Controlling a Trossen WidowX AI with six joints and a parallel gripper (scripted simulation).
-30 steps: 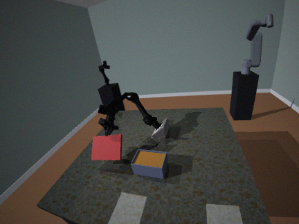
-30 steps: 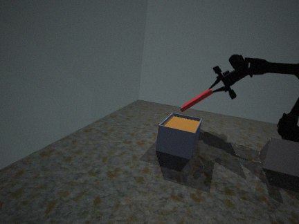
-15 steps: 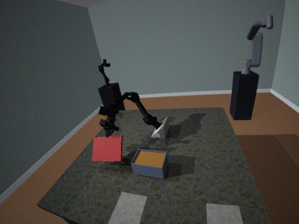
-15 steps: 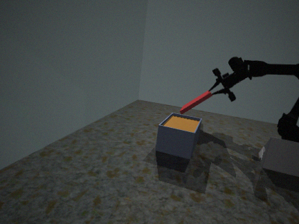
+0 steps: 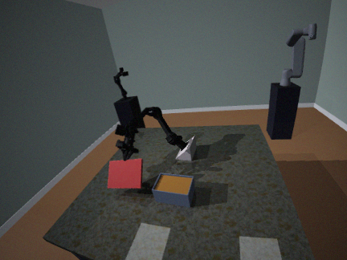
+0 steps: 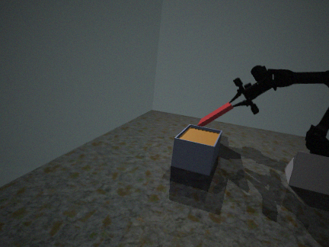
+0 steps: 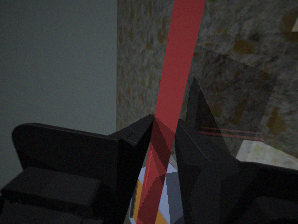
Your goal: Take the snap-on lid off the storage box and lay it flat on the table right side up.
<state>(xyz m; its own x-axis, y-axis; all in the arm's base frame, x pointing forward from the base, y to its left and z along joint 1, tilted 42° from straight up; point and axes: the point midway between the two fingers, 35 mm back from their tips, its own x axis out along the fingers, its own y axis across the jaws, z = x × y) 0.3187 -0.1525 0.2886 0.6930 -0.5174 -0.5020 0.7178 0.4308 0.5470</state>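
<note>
The lid lies 6 cm ahead of my gripper tip, 1 cm to the left of it and 5 cm below it. The rest, counted from my gripper tip: storage box: 9 cm ahead, 33 cm to the left, 12 cm below.
</note>
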